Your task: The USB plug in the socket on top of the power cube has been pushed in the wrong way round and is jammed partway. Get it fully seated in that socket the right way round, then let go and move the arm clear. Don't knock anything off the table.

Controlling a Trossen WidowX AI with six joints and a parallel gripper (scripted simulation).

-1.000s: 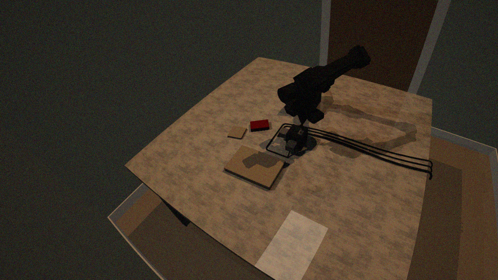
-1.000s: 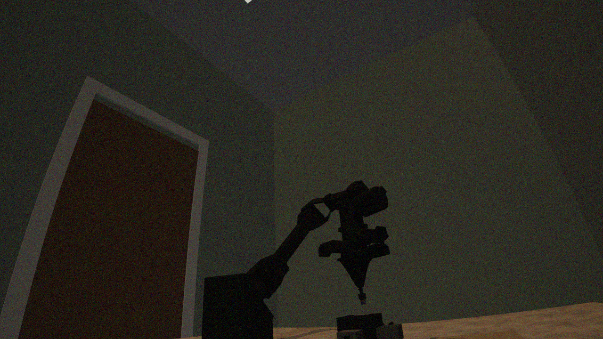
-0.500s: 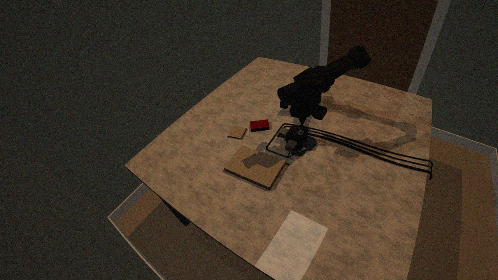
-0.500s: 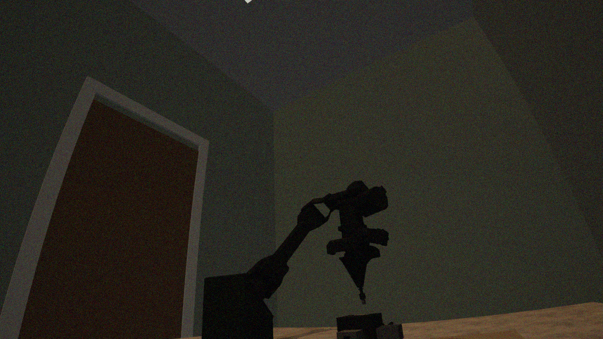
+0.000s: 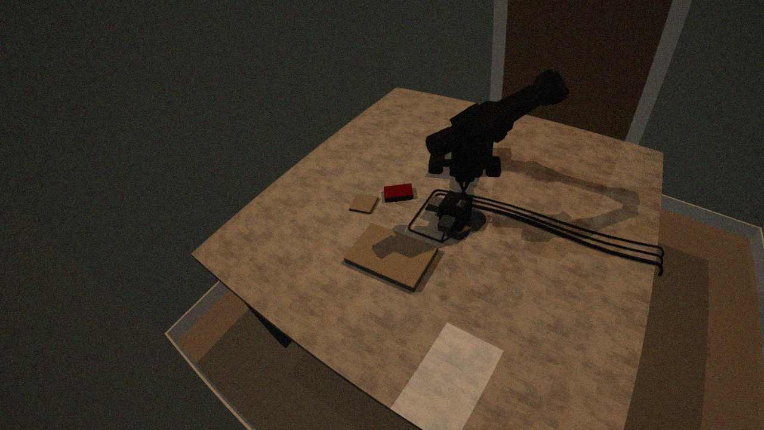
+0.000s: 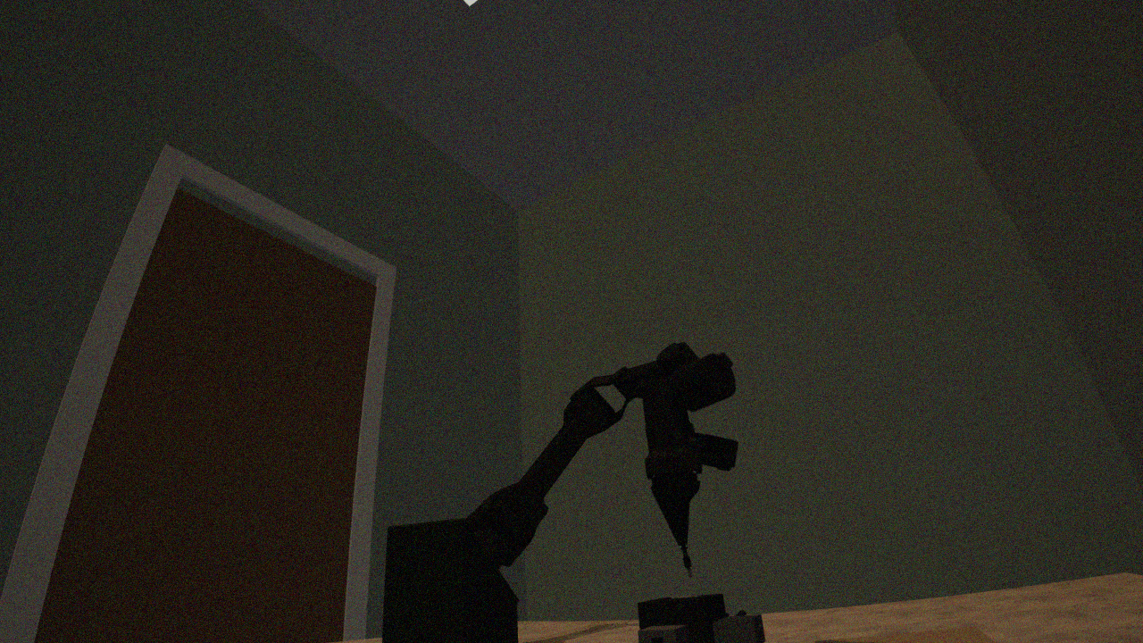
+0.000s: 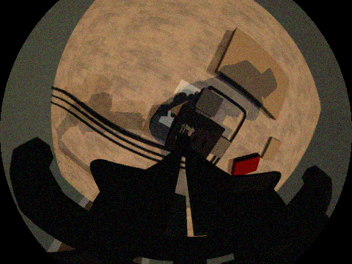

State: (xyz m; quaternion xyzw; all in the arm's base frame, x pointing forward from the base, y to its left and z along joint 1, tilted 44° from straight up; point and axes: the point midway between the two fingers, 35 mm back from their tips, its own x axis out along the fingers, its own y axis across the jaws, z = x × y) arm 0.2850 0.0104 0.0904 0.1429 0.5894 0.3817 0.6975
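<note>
Right now my gripper tip is 20 mm above the USB plug. The rest, counted from my gripper tip: red block: 240 mm to the right, 130 mm below, 20 mm behind; then tan tile: 320 mm to the right, 130 mm below, 70 mm ahead; then tan slab: 220 mm ahead, 120 mm to the right, 120 mm below.
</note>
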